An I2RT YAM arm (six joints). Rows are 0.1 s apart.
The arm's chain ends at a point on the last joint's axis. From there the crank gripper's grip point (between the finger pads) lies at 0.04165 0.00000 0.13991 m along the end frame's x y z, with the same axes.
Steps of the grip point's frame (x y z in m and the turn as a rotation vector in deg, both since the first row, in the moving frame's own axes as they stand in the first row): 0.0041 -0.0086 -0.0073 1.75 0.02 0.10; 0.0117 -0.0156 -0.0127 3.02 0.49 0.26; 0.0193 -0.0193 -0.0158 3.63 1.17 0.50; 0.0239 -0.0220 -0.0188 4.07 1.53 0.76; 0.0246 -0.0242 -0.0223 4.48 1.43 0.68; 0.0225 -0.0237 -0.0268 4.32 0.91 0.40; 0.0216 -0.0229 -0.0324 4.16 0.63 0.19; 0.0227 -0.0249 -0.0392 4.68 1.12 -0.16; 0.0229 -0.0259 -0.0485 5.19 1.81 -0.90; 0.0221 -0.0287 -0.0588 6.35 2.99 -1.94; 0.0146 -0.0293 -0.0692 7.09 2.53 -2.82
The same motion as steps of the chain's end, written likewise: 0.0040 -0.0044 -0.0072 1.75 0.02 0.10; 0.0105 -0.0084 -0.0121 3.02 0.49 0.26; 0.0164 -0.0108 -0.0147 3.63 1.17 0.50; 0.0201 -0.0127 -0.0173 4.07 1.53 0.76; 0.0211 -0.0138 -0.0208 4.48 1.43 0.68; 0.0202 -0.0135 -0.0257 4.32 0.91 0.40; 0.0200 -0.0129 -0.0316 4.16 0.63 0.19; 0.0200 -0.0134 -0.0379 4.68 1.12 -0.16; 0.0186 -0.0126 -0.0465 5.19 1.81 -0.90; 0.0152 -0.0118 -0.0555 6.35 2.99 -1.94; 0.0090 -0.0100 -0.0660 7.09 2.53 -2.82
